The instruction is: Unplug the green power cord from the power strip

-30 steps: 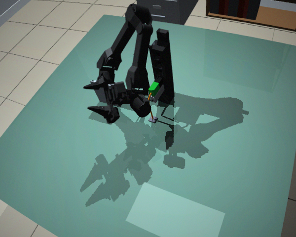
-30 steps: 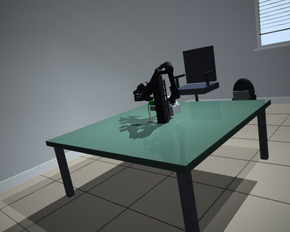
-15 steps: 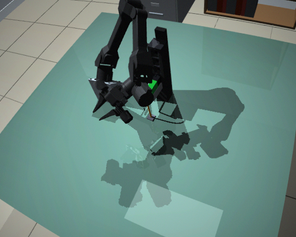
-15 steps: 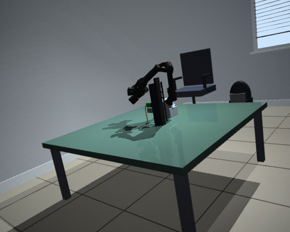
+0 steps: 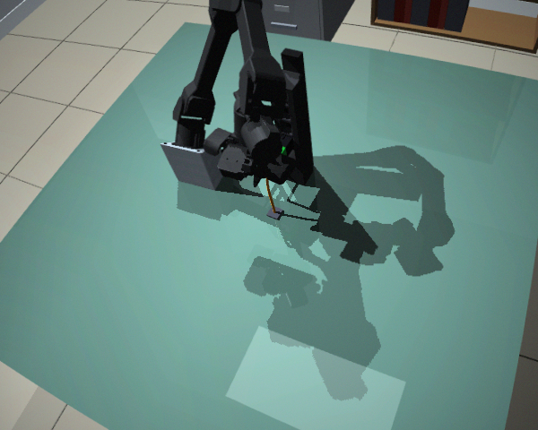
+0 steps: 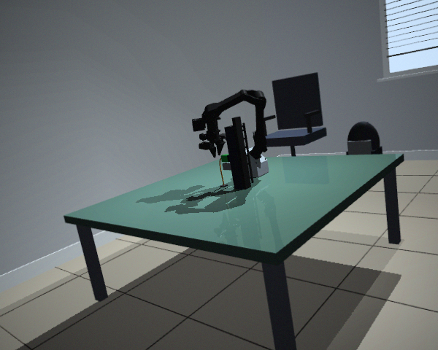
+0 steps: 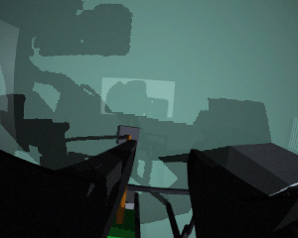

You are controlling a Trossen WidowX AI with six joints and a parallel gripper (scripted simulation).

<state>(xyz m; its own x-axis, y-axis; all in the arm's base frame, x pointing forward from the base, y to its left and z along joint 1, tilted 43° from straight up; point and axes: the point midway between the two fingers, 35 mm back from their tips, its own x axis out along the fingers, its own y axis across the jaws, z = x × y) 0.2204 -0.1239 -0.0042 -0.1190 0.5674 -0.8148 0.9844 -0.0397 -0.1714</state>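
Now: gripper tip 100 mm to the right of the green plug and 30 mm short of it.
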